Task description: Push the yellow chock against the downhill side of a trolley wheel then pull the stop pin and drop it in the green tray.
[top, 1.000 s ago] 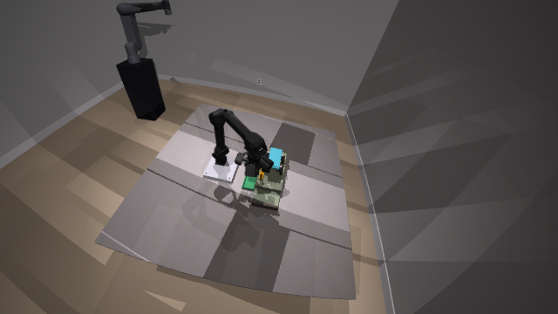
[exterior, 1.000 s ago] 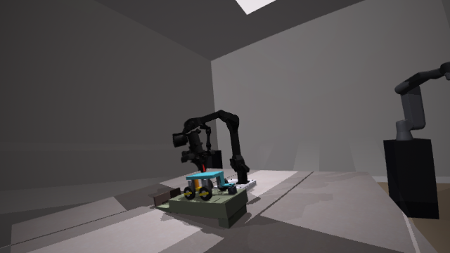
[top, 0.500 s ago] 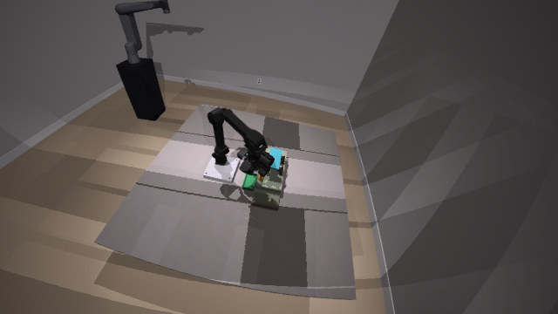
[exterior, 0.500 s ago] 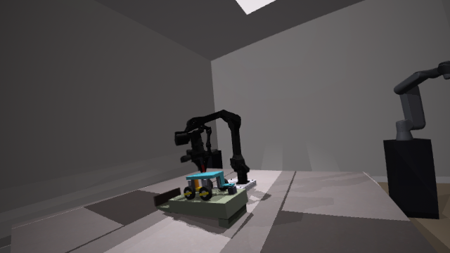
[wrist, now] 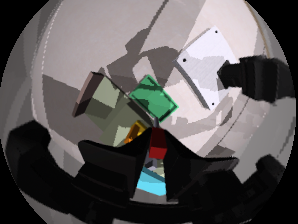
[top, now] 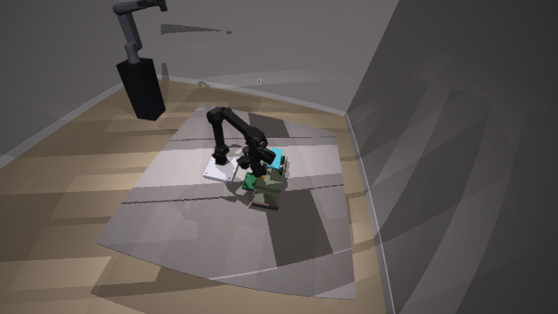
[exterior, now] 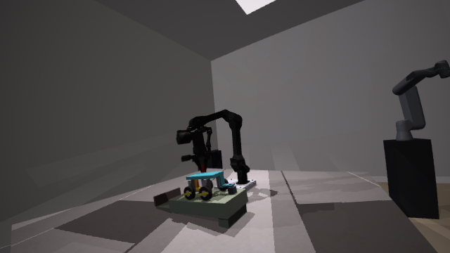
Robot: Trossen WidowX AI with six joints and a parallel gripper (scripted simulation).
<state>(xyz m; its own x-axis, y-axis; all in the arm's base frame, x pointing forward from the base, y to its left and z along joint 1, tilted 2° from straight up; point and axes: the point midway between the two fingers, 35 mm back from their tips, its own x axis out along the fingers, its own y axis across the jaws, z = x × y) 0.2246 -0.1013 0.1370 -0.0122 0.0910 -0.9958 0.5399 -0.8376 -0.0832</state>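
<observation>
Now: gripper tip 50 mm short of the yellow chock, 50 mm above it and 10 mm to the right of it. The rest, counted from my gripper tip: pale green ramp 110 mm ahead, 90 mm to the left, 90 mm below; then trolley 110 mm ahead, 100 mm to the left, 20 mm below; then red-headed stop pin right at my gripper tip.
</observation>
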